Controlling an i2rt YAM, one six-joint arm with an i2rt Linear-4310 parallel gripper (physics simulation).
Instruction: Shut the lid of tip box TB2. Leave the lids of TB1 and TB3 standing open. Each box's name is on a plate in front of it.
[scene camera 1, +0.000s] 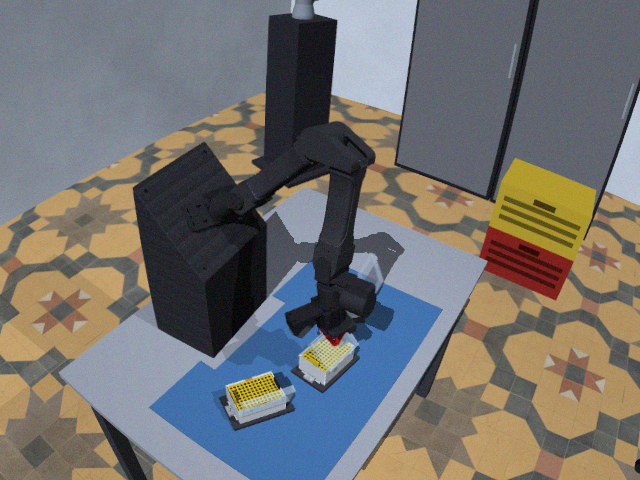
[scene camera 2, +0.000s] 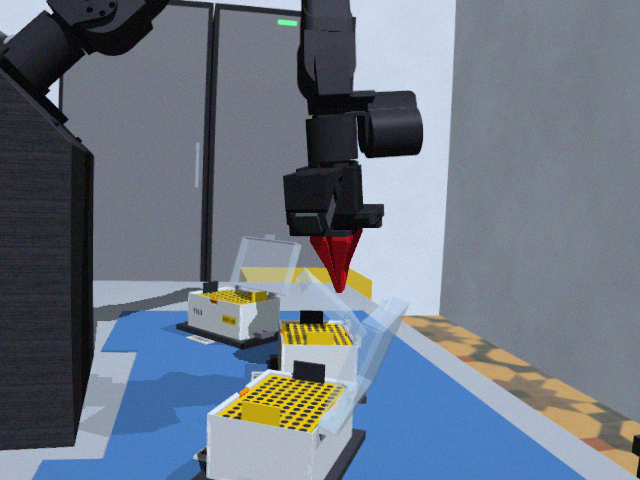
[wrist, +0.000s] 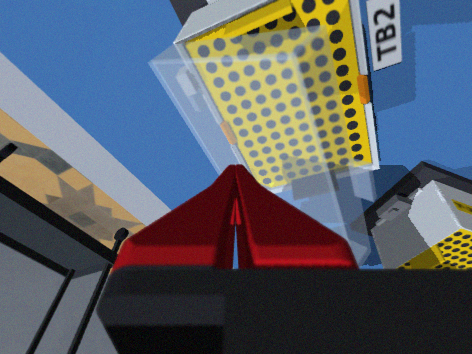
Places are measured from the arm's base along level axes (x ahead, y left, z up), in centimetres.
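Where they show: gripper, fingertip midpoint: (scene camera 1: 335, 344) (scene camera 2: 340, 291) (wrist: 235, 176); arm's base, origin of the base link: (scene camera 1: 216, 210) (scene camera 2: 14, 78).
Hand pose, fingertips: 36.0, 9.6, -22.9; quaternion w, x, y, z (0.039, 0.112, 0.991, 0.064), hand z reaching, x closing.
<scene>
Things, the pixels of their top centre, and the offset from my fingertips, as dx, dy, dz. "spot": a spot on its surface instead. Level surfaces: height alone.
- Tip box TB2, surface spot: (wrist: 192, 22) spot: +1.8, -4.7, -7.6
- far box, middle of its top: (scene camera 2: 228, 292) -18.0, +18.9, -4.7
- blue mat, its level: dz -11.3
- grey table, its level: dz -11.6
Tip box TB2 (scene camera 1: 338, 367) (scene camera 2: 317, 357) (wrist: 192, 22) is the middle box; its name plate (wrist: 386, 40) reads TB2 in the wrist view. Its clear lid (scene camera 2: 325, 294) (wrist: 172, 75) is partly lowered, slanting over the yellow rack with its free edge raised. My gripper (scene camera 1: 336, 342) (scene camera 2: 339, 290) (wrist: 235, 176) is shut and empty, its red tips at the lid's outer side; contact is unclear. The near box (scene camera 1: 261, 413) (scene camera 2: 258, 449) has its lid (scene camera 2: 379, 346) open. The far box (scene camera 2: 227, 322) (wrist: 425, 215) has its lid (scene camera 1: 371, 268) (scene camera 2: 266, 260) open. Their names are unreadable.
The boxes stand on a blue mat (scene camera 1: 413, 320) (scene camera 2: 439, 413) on a grey table (scene camera 1: 439, 258). The arm's dark pedestal (scene camera 1: 186, 289) (scene camera 2: 36, 284) stands on the table. In scene camera 1, the arm hides the far box's body.
</scene>
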